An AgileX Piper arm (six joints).
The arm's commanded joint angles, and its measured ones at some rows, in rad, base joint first. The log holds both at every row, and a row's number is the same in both.
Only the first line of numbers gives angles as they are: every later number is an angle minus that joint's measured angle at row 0.
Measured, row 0: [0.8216, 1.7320, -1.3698, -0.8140, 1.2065, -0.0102]
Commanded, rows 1 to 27: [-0.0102, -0.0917, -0.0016, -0.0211, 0.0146, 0.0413]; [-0.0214, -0.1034, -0.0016, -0.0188, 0.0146, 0.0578]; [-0.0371, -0.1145, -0.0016, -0.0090, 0.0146, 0.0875]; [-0.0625, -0.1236, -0.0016, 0.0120, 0.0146, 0.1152]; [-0.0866, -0.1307, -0.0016, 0.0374, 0.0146, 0.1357]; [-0.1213, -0.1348, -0.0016, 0.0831, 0.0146, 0.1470]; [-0.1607, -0.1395, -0.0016, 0.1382, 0.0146, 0.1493]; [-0.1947, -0.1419, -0.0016, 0.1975, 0.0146, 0.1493]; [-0.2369, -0.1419, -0.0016, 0.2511, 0.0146, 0.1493]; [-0.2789, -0.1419, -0.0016, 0.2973, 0.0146, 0.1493]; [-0.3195, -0.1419, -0.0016, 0.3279, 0.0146, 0.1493]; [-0.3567, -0.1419, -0.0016, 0.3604, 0.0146, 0.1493]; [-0.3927, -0.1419, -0.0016, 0.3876, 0.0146, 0.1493]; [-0.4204, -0.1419, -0.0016, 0.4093, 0.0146, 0.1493]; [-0.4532, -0.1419, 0.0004, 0.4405, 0.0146, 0.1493]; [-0.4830, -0.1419, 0.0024, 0.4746, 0.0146, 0.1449]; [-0.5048, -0.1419, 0.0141, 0.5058, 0.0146, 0.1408]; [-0.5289, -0.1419, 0.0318, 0.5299, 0.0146, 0.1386]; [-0.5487, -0.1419, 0.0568, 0.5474, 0.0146, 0.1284]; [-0.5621, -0.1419, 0.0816, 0.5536, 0.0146, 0.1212]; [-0.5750, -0.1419, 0.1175, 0.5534, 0.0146, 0.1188]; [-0.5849, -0.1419, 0.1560, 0.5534, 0.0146, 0.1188]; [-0.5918, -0.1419, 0.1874, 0.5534, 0.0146, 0.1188]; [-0.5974, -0.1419, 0.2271, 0.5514, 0.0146, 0.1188]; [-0.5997, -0.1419, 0.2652, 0.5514, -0.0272, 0.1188]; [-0.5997, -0.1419, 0.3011, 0.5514, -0.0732, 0.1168]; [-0.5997, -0.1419, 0.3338, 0.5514, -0.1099, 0.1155]
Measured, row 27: [-0.5878, -0.1360, 0.2242, 0.5415, -0.0004, 0.1303]
